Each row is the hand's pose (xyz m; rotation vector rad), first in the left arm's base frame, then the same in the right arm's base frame.
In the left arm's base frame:
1: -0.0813 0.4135 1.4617 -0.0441 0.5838 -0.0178
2: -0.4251 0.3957 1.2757 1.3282 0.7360 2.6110
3: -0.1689 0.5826 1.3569 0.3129 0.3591 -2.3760
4: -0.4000 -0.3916 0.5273 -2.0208 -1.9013 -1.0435
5: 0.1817 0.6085 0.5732 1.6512 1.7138 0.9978
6: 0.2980 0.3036 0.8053 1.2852 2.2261 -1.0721
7: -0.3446 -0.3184 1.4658 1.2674 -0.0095 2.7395
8: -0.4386 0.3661 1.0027 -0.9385 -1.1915 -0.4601
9: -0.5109 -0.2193 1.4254 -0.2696 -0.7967 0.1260
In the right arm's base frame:
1: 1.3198 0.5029 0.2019 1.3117 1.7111 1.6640
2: 1.1203 0.1663 0.2042 -1.2151 0.5226 -0.5552
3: 1.2809 0.3888 0.3827 -0.7364 2.2401 -0.4068
4: 0.1345 0.3183 -0.2268 -0.2140 -0.5061 -0.2599
5: 0.5867 0.7295 0.7566 -0.6997 -0.8714 -0.6993
6: 0.6943 0.8942 0.4078 0.6385 -1.9749 -0.4691
7: 1.0336 0.3622 -0.5076 -1.5552 0.8331 -0.2867
8: 0.8557 0.1575 0.2787 0.8479 0.2825 0.2319
9: 1.0233 0.1820 -0.4269 1.6898 0.5960 0.5464

